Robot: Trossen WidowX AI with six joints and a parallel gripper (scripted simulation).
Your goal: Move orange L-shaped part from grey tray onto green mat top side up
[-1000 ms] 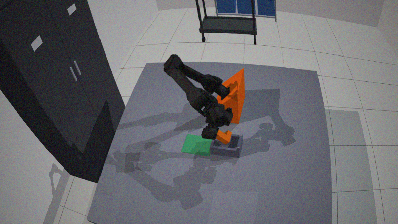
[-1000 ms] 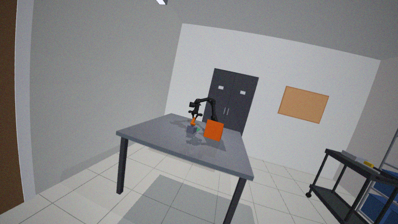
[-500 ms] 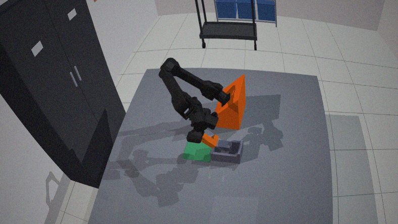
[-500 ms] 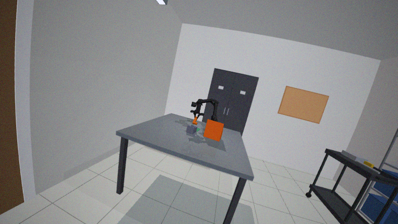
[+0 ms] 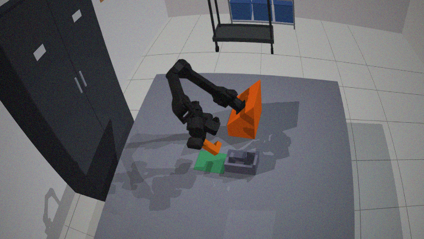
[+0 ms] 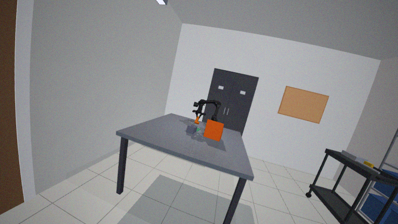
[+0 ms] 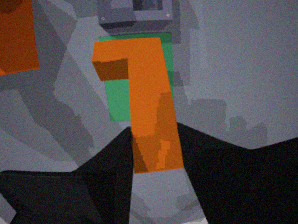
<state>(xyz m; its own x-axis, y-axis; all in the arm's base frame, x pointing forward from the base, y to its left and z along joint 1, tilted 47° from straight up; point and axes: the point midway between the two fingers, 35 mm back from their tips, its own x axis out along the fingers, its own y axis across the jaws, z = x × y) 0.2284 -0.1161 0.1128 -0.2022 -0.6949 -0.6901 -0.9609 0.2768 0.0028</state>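
Right now my gripper tip is 17 cm above the green mat and 2 cm to the right of it. From my gripper tip the other things lie so: orange L-shaped part: 3 cm to the left, 3 cm below, 1 cm behind.
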